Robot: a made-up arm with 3 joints. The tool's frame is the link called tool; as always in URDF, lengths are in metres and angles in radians. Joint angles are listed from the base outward. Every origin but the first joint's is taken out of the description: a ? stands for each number. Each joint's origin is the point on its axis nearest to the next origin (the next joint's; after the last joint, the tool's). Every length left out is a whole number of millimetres.
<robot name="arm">
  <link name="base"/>
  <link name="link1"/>
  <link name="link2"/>
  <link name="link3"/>
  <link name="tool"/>
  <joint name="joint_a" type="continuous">
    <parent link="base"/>
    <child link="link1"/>
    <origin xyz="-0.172 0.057 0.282" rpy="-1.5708 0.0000 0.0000"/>
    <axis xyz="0 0 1"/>
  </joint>
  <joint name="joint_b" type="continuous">
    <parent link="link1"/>
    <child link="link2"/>
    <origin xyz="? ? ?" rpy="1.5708 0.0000 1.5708"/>
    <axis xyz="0 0 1"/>
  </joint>
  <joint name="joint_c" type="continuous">
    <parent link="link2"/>
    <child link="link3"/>
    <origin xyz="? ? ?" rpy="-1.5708 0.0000 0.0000"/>
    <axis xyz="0 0 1"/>
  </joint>
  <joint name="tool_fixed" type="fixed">
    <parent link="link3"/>
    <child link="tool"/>
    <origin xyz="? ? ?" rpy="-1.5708 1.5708 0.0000"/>
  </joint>
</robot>
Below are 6 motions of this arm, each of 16 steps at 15 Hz.
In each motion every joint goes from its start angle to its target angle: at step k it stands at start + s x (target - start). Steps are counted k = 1, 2, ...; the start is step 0. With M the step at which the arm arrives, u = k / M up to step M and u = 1 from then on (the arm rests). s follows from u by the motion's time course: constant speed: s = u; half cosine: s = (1 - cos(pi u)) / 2; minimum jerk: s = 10 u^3 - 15 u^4 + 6 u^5.
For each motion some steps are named. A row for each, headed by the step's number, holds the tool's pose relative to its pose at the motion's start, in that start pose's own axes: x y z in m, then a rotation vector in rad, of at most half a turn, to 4 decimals.
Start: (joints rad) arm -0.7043 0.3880 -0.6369
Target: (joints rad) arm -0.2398 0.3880 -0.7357
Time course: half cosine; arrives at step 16
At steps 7, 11, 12, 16:
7: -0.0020 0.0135 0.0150 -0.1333 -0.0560 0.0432
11: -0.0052 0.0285 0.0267 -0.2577 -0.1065 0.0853
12: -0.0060 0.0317 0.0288 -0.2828 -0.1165 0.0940
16: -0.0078 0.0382 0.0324 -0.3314 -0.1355 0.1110

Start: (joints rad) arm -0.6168 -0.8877 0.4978
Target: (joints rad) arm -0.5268 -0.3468 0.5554
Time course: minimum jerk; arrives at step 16
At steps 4, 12, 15, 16:
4: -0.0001 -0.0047 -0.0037 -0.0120 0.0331 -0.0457
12: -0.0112 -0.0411 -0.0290 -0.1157 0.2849 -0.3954
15: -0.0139 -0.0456 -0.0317 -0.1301 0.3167 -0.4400
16: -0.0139 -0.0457 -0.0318 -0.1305 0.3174 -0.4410

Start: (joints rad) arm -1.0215 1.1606 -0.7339
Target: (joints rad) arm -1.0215 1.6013 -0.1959
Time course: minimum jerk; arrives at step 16
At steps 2, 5, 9, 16:
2: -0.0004 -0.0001 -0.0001 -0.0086 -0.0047 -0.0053
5: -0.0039 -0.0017 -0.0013 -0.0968 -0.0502 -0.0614
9: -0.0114 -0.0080 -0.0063 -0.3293 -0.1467 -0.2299
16: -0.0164 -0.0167 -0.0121 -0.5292 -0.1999 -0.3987

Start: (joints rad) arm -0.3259 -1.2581 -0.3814
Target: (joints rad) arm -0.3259 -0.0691 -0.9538
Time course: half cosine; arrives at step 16
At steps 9, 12, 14, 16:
9: -0.0582 -0.0677 0.0388 0.3275 -0.3746 -0.6077
12: -0.1011 -0.0797 0.0457 0.4456 -0.5999 -0.8303
14: -0.1208 -0.0805 0.0463 0.4887 -0.7063 -0.9163
16: -0.1278 -0.0800 0.0462 0.5026 -0.7452 -0.9453

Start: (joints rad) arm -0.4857 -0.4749 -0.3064
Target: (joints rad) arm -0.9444 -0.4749 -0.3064
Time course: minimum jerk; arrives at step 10
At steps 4, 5, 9, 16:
4: -0.0004 -0.0006 0.0007 0.1295 -0.0635 0.0201
5: -0.0006 -0.0009 0.0010 0.2040 -0.1000 0.0316
9: -0.0013 -0.0021 0.0017 0.4044 -0.1983 0.0627
16: -0.0013 -0.0021 0.0017 0.4079 -0.2000 0.0633

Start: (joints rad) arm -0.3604 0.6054 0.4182
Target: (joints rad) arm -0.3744 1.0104 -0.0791
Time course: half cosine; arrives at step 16
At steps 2, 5, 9, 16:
2: 0.0001 -0.0022 0.0006 0.0194 0.0064 -0.0140
5: -0.0001 -0.0134 0.0030 0.1129 0.0337 -0.0835
9: -0.0033 -0.0374 0.0067 0.3020 0.0701 -0.2327
16: -0.0120 -0.0639 0.0085 0.5002 0.0792 -0.4017

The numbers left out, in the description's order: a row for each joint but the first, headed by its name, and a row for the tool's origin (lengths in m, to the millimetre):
joint_b: 0.057 0.022 0.000
joint_c: 0.071 -0.100 0.000
tool: -0.065 0.045 0.000

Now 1 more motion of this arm.
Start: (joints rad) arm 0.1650 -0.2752 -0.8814
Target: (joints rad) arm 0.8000 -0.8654 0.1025
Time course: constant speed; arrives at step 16
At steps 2, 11, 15, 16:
2: 0.0042 0.0132 -0.0135 -0.1985 0.0706 0.0325
11: -0.0023 0.0291 -0.0878 -1.0548 0.3955 0.2473
15: -0.0172 0.0146 -0.1141 -1.4031 0.5474 0.3895
16: -0.0218 0.0094 -0.1190 -1.4856 0.5863 0.4307

